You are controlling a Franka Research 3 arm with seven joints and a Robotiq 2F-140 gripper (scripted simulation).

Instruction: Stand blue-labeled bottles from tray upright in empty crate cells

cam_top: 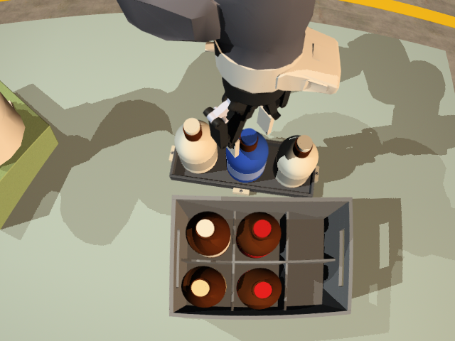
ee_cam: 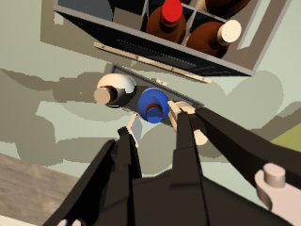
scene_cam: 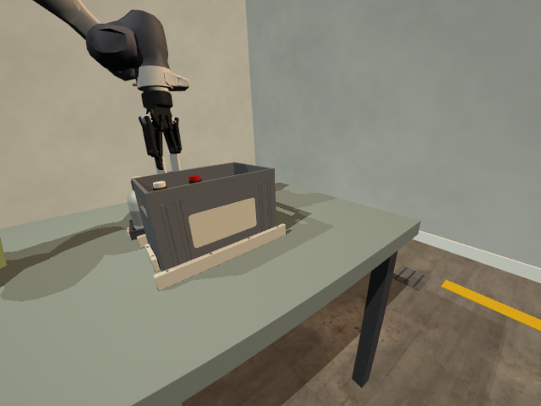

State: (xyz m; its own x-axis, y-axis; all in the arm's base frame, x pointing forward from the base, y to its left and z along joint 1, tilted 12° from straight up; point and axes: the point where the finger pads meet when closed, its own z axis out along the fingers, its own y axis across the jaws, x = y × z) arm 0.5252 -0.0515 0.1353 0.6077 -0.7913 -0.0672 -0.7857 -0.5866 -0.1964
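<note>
The blue-labeled bottle is 90 mm below my hand. Round my hand: grey crate (20 mm ahead, 190 mm to the right, 90 mm below); cream-labeled bottle (90 mm behind, 20 mm to the left, 90 mm below); dark tray (160 mm below).
</note>
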